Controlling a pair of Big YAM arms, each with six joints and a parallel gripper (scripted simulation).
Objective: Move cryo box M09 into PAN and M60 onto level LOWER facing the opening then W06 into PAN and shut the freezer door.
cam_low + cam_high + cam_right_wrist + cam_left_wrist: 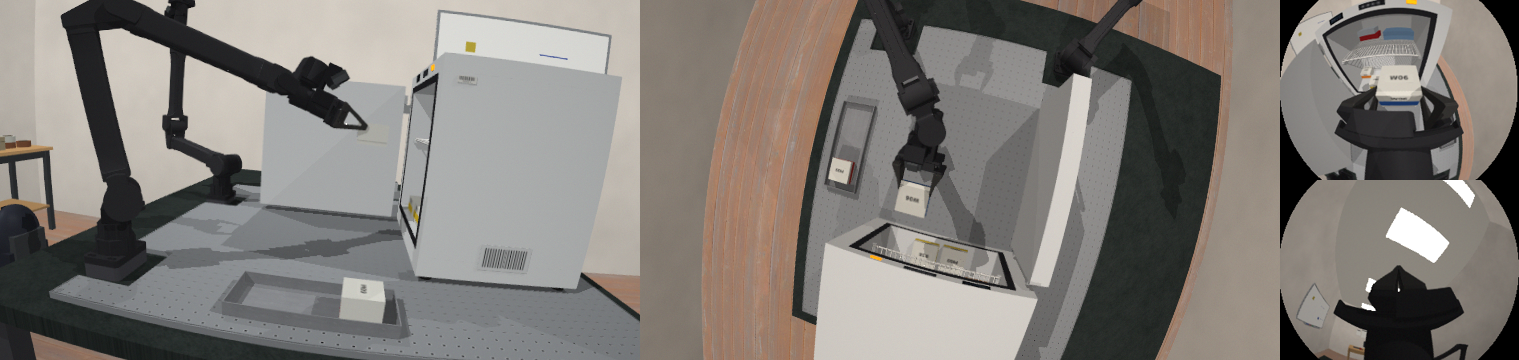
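Observation:
Right now my right hand is 60 mm past the grey pan, 310 mm to the left of it and 320 mm above it. From my right hand the other things lie so: freezer door 90 mm behind, 340 mm to the left, 60 mm below; white cryo box 200 mm ahead, 130 mm to the left, 220 mm below.

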